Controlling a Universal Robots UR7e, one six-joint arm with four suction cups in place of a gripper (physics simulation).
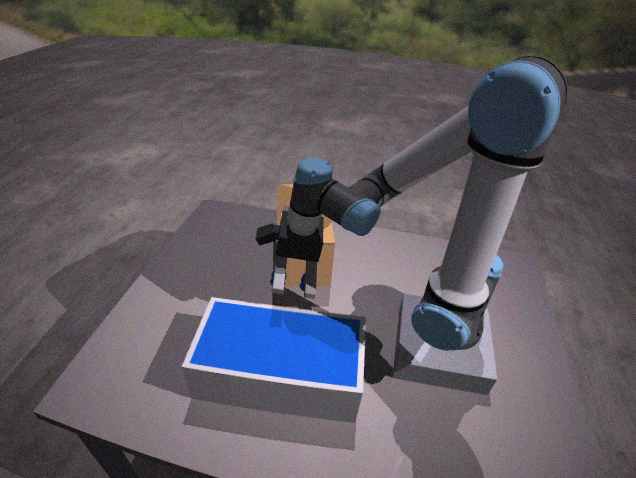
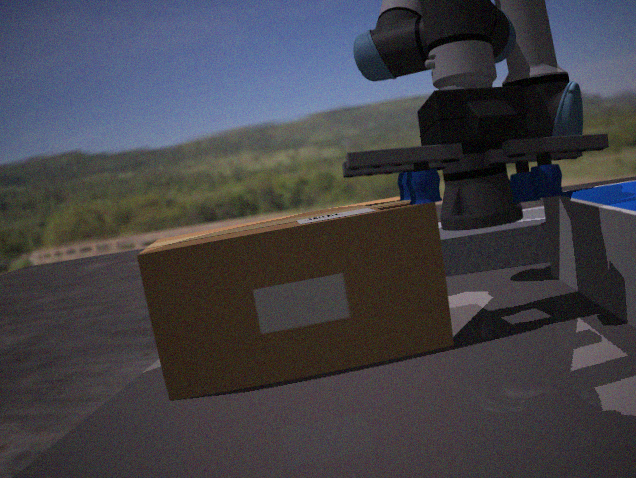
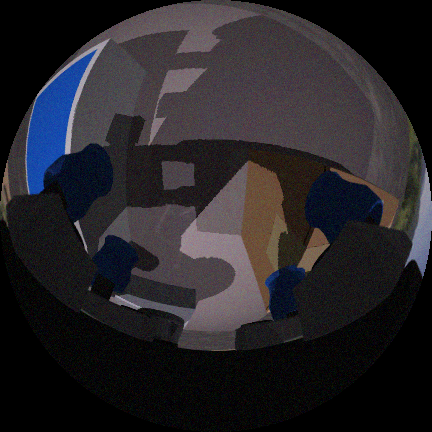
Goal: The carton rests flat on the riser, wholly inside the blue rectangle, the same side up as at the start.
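Seen in the pictures: end effector, tool point: (image 1: pixel 294 263) (image 2: pixel 479 203) (image 3: pixel 201 229); arm's base, origin of the base link: (image 2: pixel 482 222) (image 3: pixel 159 317).
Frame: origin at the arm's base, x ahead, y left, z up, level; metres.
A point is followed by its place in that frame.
Observation:
The brown carton (image 1: pixel 327 255) @(x 0.315, y -0.187, z 0.049 m) (image 2: pixel 205 308) @(x 0.475, y -0.421, z 0.028 m) (image 3: pixel 261 209) @(x 0.385, y -0.180, z 0.009 m) lies on the table behind the riser, with a grey label on its side. The suction gripper (image 1: pixel 293 283) (image 2: pixel 477 182) @(x 0.399, y -0.112, z 0.078 m) (image 3: pixel 209 225) @(x 0.399, y -0.112, z 0.078 m) hangs over the carton's end nearest the riser. Its two cups on that side rest on the carton's top, and the other two hang past the carton's edge over the table. The carton's underside still sits on the table. The blue rectangle (image 1: pixel 267 341) @(x 0.438, y 0.121, z 0.057 m) (image 2: pixel 606 195) @(x 0.357, y 0.071, z 0.058 m) (image 3: pixel 52 120) on top of the grey riser (image 1: pixel 272 394) @(x 0.418, y 0.219, z 0.010 m) (image 2: pixel 611 257) @(x 0.463, y 0.014, z 0.003 m) is bare.
The arm's base block (image 1: pixel 452 365) @(x 0.024, y 0.121, z 0.001 m) stands on the table (image 1: pixel 102 370) @(x 0.830, y 0.158, z -0.063 m) to the right of the riser. A narrow gap separates the carton from the riser's back wall. Rough ground lies all around the table.

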